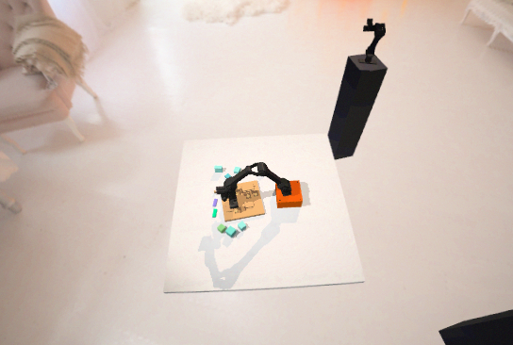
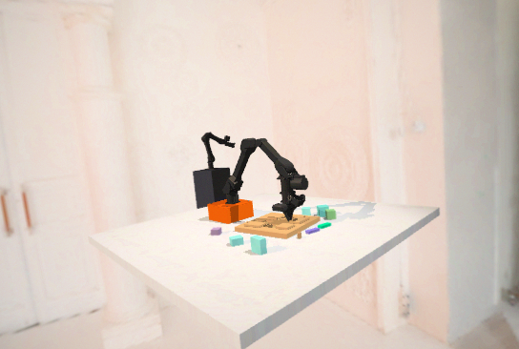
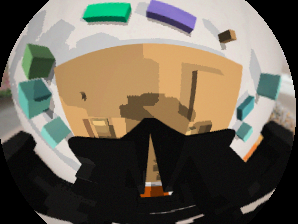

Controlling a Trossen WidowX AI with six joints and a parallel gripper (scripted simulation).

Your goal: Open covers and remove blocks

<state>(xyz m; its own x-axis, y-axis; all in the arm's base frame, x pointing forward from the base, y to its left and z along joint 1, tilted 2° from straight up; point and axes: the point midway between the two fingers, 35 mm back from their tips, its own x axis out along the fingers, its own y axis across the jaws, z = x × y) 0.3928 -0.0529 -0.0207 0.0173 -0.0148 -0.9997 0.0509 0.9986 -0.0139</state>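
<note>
Now: gripper tip 5 cm past the tan puzzle board and 3 cm to the left of it. Also, from my gripper tip: purple bar: 14 cm ahead, 4 cm to the right, 2 cm below; then green block: 12 cm ahead, 19 cm to the left; then green bar: 15 cm ahead, 5 cm to the left, 2 cm below.
</note>
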